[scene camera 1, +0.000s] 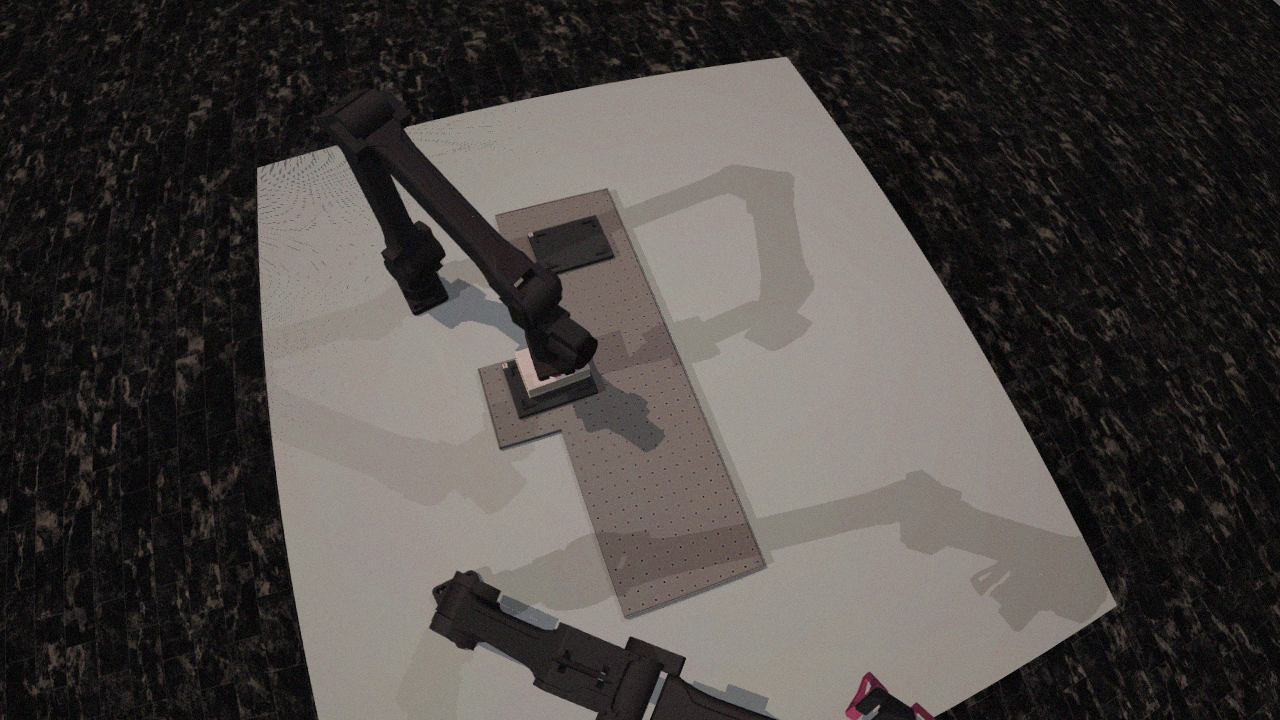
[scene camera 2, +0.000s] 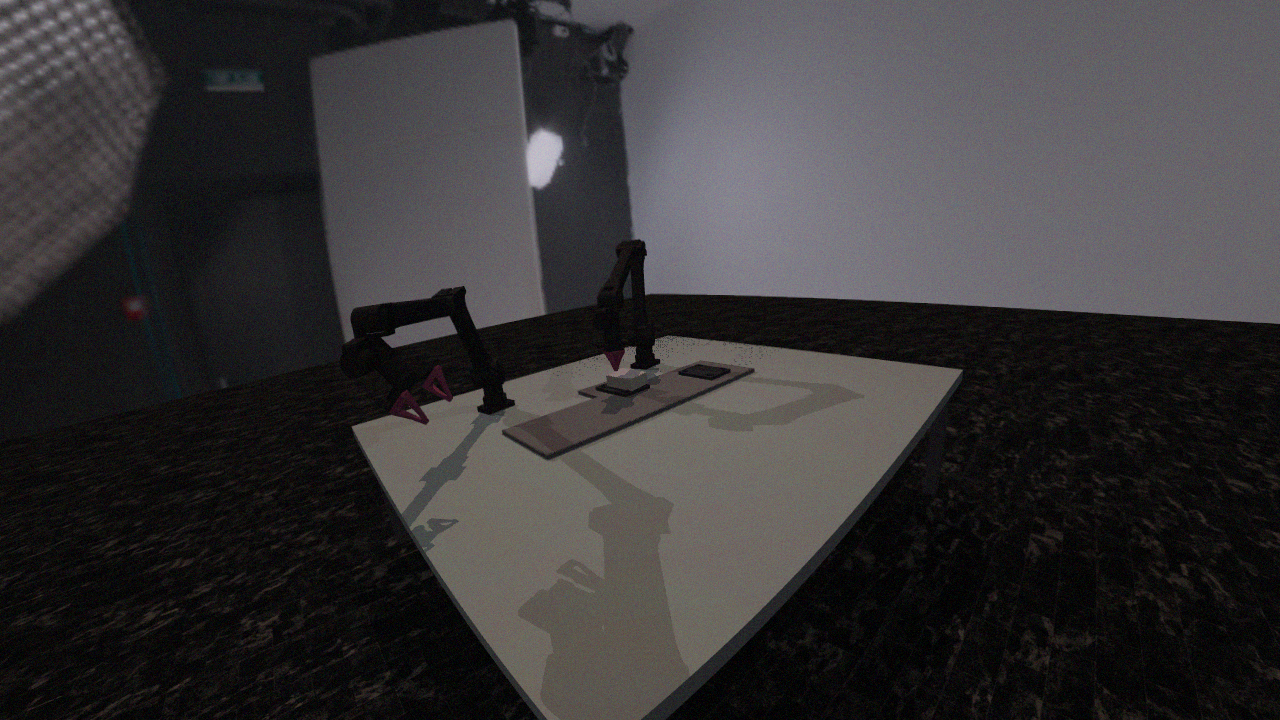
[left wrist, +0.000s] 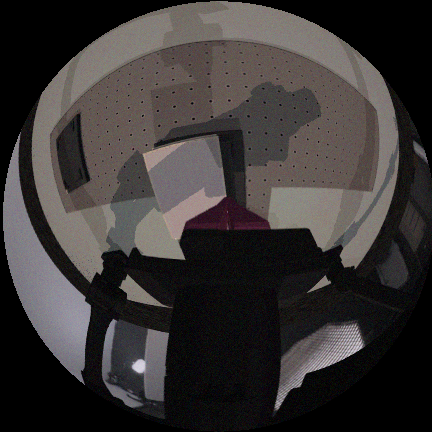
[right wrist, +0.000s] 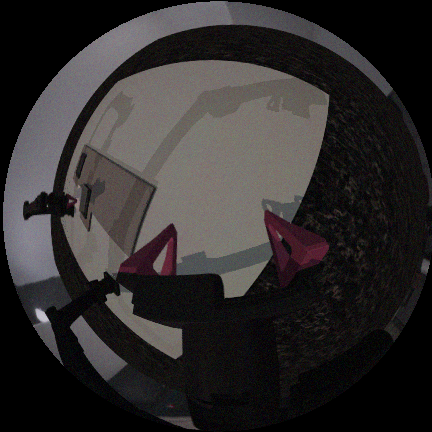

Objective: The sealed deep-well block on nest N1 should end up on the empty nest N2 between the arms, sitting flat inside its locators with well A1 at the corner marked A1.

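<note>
The pale sealed block (scene camera 1: 529, 374) (scene camera 2: 627, 381) (left wrist: 185, 172) rests over the dark nest N2 (scene camera 1: 561, 399) (left wrist: 235, 165) between the arms. In the left wrist view it looks shifted and slightly turned against the nest, with a dark strip of nest bare along its right side. I cannot tell whether it lies flat; well A1 is not legible. My left gripper (scene camera 2: 614, 368) (left wrist: 227, 201) is shut and empty, its fingertips close at the block's near edge; contact cannot be told. My right gripper (scene camera 2: 437, 408) (right wrist: 218, 221) is open and empty, away from the nests. Nest N1 (scene camera 1: 571, 243) (scene camera 2: 703, 370) (left wrist: 73, 152) is empty.
Both nests stand on a perforated brown board (scene camera 1: 662, 465) (scene camera 2: 572, 432) (left wrist: 325, 125) (right wrist: 120, 205) on the white table (scene camera 1: 850, 376) (scene camera 2: 769, 465). The left forearm passes over the board in scene camera 1. The right gripper hangs near the table's edge.
</note>
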